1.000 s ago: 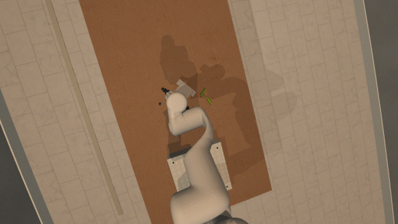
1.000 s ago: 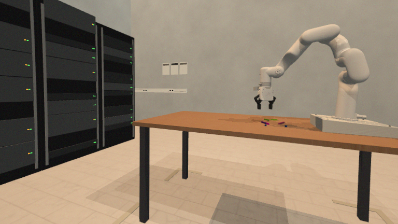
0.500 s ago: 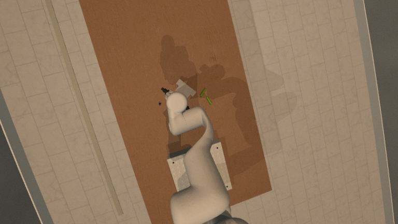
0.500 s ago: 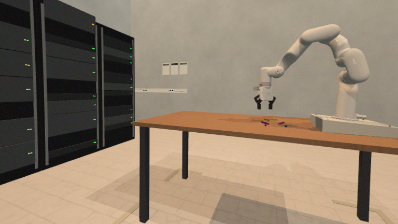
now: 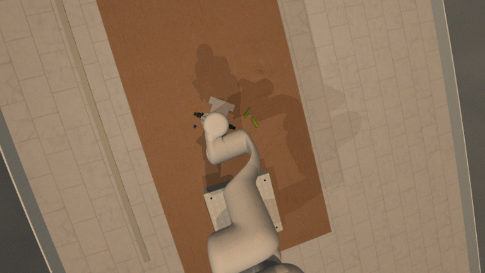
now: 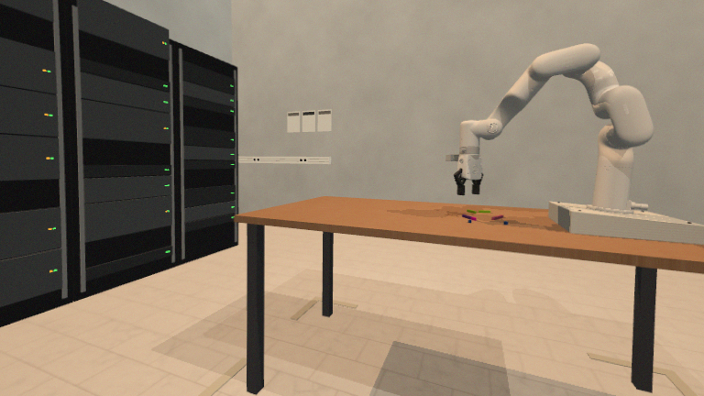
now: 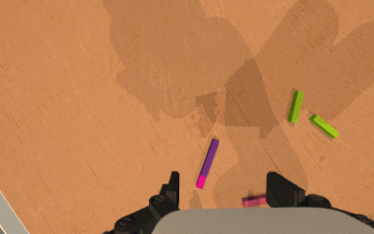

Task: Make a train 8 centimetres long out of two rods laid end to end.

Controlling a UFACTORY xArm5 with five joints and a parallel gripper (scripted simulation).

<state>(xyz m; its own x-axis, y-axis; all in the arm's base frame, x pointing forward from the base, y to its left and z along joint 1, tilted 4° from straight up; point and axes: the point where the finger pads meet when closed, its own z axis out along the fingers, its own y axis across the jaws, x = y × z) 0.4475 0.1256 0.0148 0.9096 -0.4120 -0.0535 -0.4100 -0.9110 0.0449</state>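
Now: hand 100 mm above the purple rod. Also, from my hand: blue rod (100 mm below, 90 mm to the left, 30 mm behind); then pink rod (100 mm below, 100 mm behind, 60 mm to the right); then magenta rod (100 mm below, 30 mm to the left, 30 mm behind).
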